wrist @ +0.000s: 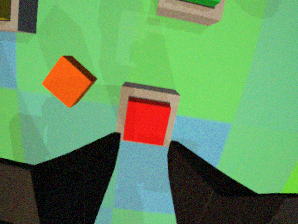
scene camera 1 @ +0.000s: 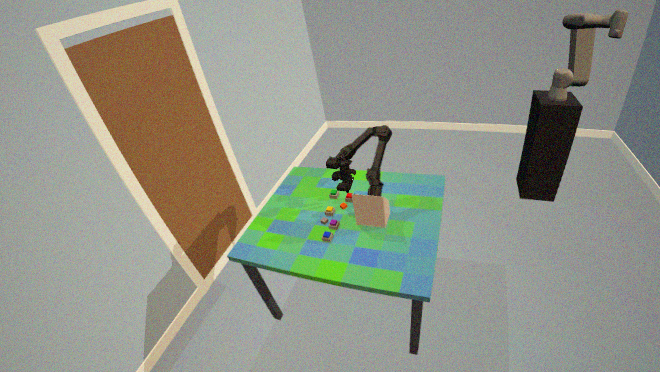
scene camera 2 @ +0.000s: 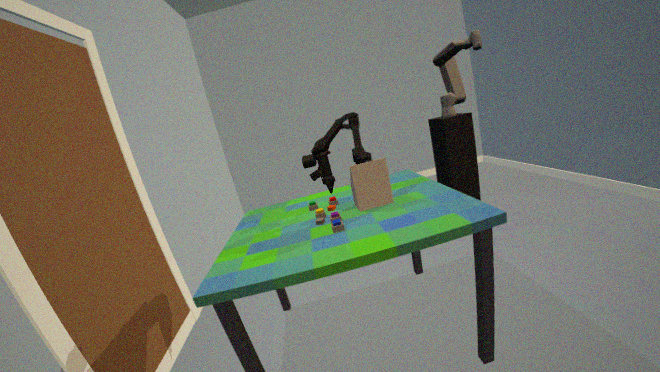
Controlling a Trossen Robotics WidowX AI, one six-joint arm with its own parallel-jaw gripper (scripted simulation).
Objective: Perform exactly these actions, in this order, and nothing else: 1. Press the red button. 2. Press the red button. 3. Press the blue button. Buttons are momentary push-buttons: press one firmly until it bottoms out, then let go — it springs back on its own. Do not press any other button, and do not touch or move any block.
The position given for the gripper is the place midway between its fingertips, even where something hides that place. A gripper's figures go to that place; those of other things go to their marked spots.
The gripper (wrist: 144, 143) is 10 cm from the lens. An orange block (wrist: 69, 80) is 15 cm from the lens. A red button (wrist: 146, 121): 13 cm from the lens.
